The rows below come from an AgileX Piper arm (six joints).
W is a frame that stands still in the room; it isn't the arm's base.
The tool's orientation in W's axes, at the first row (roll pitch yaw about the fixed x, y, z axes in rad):
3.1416, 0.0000, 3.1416
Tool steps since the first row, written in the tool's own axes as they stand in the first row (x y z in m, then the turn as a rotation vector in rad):
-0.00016, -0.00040, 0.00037, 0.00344, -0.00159, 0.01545
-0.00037, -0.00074, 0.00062, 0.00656, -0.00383, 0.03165
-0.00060, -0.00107, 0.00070, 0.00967, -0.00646, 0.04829
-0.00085, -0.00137, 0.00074, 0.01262, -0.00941, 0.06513
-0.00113, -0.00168, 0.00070, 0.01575, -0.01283, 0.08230
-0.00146, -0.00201, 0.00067, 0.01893, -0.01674, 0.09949
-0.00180, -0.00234, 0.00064, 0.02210, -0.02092, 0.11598
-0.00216, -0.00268, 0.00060, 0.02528, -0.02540, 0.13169
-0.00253, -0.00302, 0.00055, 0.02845, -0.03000, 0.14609
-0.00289, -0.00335, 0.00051, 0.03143, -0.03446, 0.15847
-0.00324, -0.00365, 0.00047, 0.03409, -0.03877, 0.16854
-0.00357, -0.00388, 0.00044, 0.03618, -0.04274, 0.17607
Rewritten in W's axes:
0.00016, -0.00040, -0.00037, -0.00344, -0.00159, -0.01545
0.00037, -0.00074, -0.00062, -0.00656, -0.00383, -0.03165
0.00060, -0.00107, -0.00070, -0.00967, -0.00646, -0.04829
0.00085, -0.00137, -0.00074, -0.01262, -0.00941, -0.06513
0.00113, -0.00168, -0.00070, -0.01575, -0.01283, -0.08230
0.00146, -0.00201, -0.00067, -0.01893, -0.01674, -0.09949
0.00180, -0.00234, -0.00064, -0.02210, -0.02092, -0.11598
0.00216, -0.00268, -0.00060, -0.02528, -0.02540, -0.13169
0.00253, -0.00302, -0.00055, -0.02845, -0.03000, -0.14609
0.00289, -0.00335, -0.00051, -0.03143, -0.03446, -0.15847
0.00324, -0.00365, -0.00047, -0.03409, -0.03877, -0.16854
0.00357, -0.00388, -0.00044, -0.03618, -0.04274, -0.17607

